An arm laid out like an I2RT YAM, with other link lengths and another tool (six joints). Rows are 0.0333 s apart.
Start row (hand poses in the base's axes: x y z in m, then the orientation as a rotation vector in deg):
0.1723 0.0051 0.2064 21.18 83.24 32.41
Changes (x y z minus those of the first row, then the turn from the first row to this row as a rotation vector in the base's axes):
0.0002 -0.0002 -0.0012 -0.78 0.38 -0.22
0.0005 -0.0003 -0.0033 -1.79 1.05 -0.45
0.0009 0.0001 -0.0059 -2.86 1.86 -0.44
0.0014 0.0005 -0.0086 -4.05 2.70 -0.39
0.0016 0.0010 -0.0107 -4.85 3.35 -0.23
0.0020 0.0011 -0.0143 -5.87 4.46 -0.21
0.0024 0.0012 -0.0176 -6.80 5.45 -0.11
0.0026 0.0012 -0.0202 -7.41 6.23 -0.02
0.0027 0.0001 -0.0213 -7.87 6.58 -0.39
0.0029 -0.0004 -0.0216 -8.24 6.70 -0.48
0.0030 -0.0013 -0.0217 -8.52 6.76 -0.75
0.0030 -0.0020 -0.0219 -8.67 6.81 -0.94
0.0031 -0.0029 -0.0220 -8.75 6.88 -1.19
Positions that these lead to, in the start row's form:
0.1725 0.0049 0.2052 20.85 83.73 31.61
0.1728 0.0048 0.2031 20.43 84.55 30.59
0.1732 0.0052 0.2005 19.84 85.57 29.70
0.1737 0.0056 0.1978 19.13 86.64 28.74
0.1739 0.0061 0.1957 18.59 87.48 28.18
0.1743 0.0062 0.1921 18.12 88.76 27.28
0.1747 0.0063 0.1888 17.62 89.93 26.53
0.1749 0.0063 0.1862 17.32 90.82 26.03
0.1750 0.0052 0.1851 17.32 91.15 25.33
0.1752 0.0047 0.1848 17.13 91.31 24.96
0.1753 0.0038 0.1847 17.12 91.35 24.52
0.1753 0.0031 0.1845 17.15 91.38 24.24
0.1754 0.0022 0.1844 17.29 91.39 23.97

